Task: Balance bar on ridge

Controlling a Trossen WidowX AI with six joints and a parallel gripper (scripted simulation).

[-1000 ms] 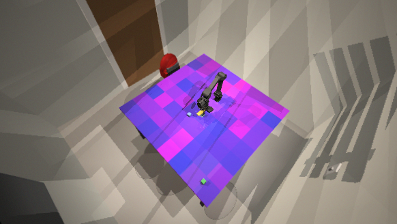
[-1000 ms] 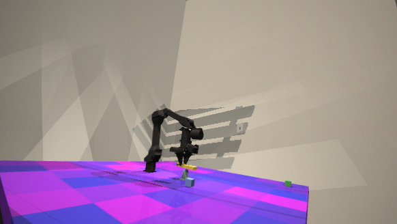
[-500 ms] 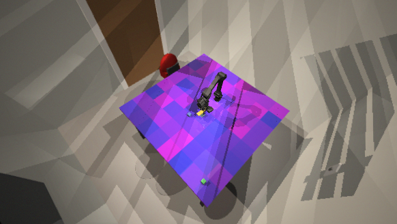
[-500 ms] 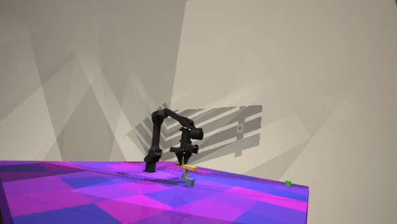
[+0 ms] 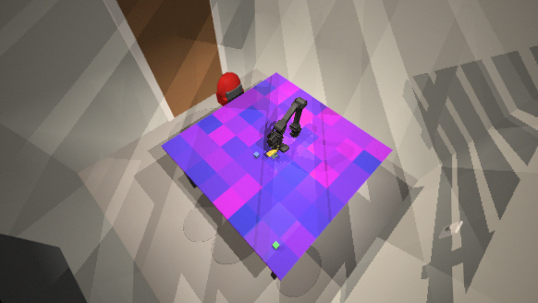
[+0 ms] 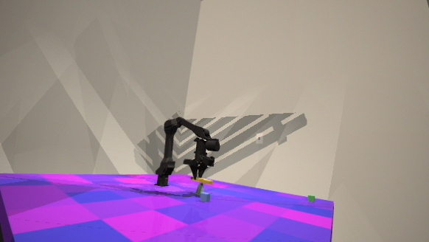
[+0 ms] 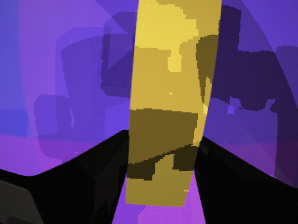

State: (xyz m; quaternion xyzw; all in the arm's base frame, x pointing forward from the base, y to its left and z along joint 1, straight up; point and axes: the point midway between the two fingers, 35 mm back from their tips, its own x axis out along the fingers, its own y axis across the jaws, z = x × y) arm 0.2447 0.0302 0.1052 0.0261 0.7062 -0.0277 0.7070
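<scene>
Now: the yellow bar 30 mm ahead of my gripper tip. The rest, counted from my gripper tip: green cube (500 mm ahead, 470 mm to the left, 50 mm below); light blue cube (130 mm ahead, 90 mm to the right, 50 mm below).
</scene>
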